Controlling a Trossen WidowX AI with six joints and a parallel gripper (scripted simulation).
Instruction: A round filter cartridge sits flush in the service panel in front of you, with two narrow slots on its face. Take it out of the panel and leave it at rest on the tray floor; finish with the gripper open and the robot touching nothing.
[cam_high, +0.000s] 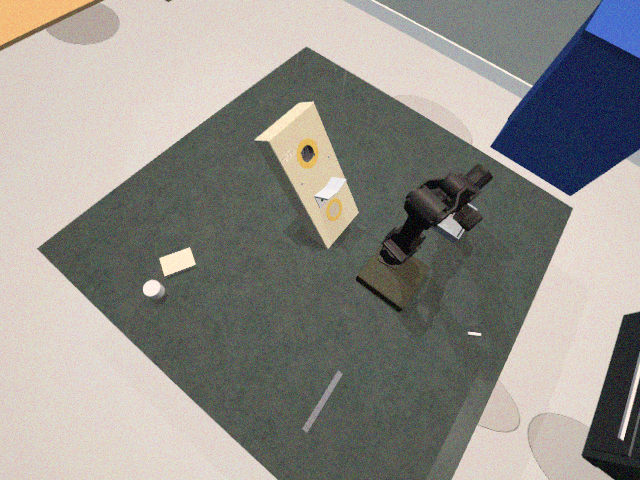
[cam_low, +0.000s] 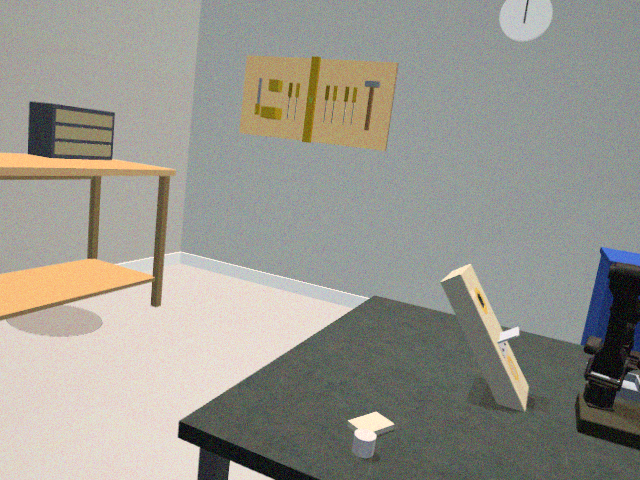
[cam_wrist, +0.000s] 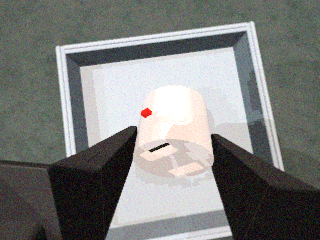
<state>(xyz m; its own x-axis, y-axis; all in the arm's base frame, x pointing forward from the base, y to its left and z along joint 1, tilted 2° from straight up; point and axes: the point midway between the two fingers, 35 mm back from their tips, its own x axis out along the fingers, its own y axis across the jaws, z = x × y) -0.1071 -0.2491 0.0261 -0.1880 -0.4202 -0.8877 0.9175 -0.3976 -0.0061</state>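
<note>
The round filter cartridge lies right at my gripper tip. Round my gripper tip: white stick: 21 cm behind, 35 cm to the left, 4 cm below; white bracket: 37 cm ahead, 22 cm to the left, 10 cm above; pale tray: 4 cm below.
</note>
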